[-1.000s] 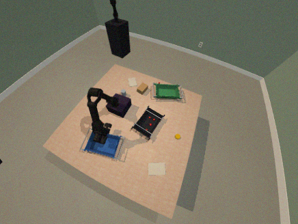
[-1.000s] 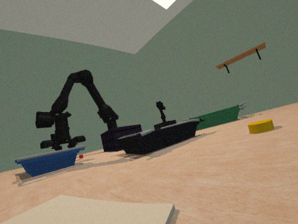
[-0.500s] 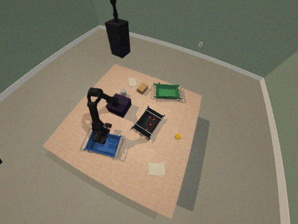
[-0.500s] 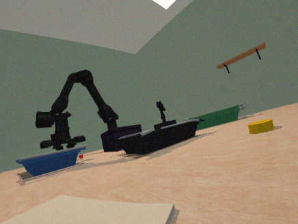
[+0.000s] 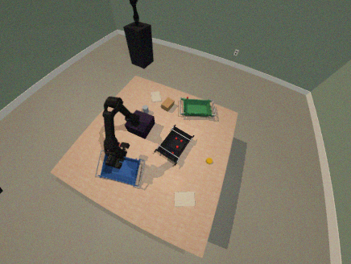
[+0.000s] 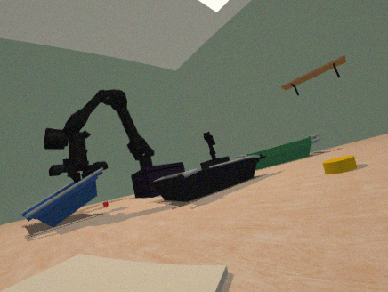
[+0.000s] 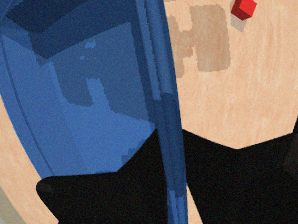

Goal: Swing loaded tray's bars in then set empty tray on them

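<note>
Right now the blue tray is 20 mm ahead of my gripper tip and 80 mm to the right of it. The rest, counted from my gripper tip: yellow disc 590 mm ahead, 350 mm to the left, 60 mm below; then tan box 10 mm behind, 670 mm to the left, 40 mm below.
</note>
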